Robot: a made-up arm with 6 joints.
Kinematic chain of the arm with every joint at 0, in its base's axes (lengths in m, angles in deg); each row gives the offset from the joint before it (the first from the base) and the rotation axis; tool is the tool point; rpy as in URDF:
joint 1: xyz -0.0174 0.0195 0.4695 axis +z
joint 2: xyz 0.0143 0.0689 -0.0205 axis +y
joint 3: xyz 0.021 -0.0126 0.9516 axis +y
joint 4: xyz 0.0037 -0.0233 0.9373 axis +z
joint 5: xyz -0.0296 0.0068 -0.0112 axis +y
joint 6: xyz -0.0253 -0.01 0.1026 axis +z
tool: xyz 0.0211 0.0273 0.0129 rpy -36.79 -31 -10.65
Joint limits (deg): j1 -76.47..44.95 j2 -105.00..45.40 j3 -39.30..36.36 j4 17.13..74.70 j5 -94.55..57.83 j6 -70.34..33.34
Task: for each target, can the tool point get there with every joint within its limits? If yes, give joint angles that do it. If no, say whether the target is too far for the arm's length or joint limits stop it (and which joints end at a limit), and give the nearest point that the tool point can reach.
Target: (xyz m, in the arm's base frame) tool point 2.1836 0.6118 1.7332
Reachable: no: too far | nearest point 1.6017 0.4552 1.4914 | short by 0.649 m
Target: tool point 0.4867 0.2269 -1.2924
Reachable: no: joint limits stop it (at a limit: joint 1, joint 2, joint 3, joint 4, joint 6) | nearest point -0.3079 1.3109 -0.6010 | short by 1.511 m
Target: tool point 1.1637 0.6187 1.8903
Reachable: yes | joints 23.80 30.35 21.14 38.19 34.08 6.34
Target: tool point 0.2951 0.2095 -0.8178
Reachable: no: joint limits stop it (at a limit: joint 1, joint 2, joint 3, joint 4, joint 5, joint 6) | nearest point -0.3053 1.3046 -0.5862 | short by 1.270 m
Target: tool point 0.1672 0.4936 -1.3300
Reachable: no: joint limits stop it (at a limit: joint 1, joint 2, joint 3, joint 4, joint 6) | nearest point -0.3108 1.3219 -0.6183 | short by 1.192 m
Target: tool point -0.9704 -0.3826 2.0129
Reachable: yes | joints 17.68 -44.47 23.91 67.99 -79.17 -23.24
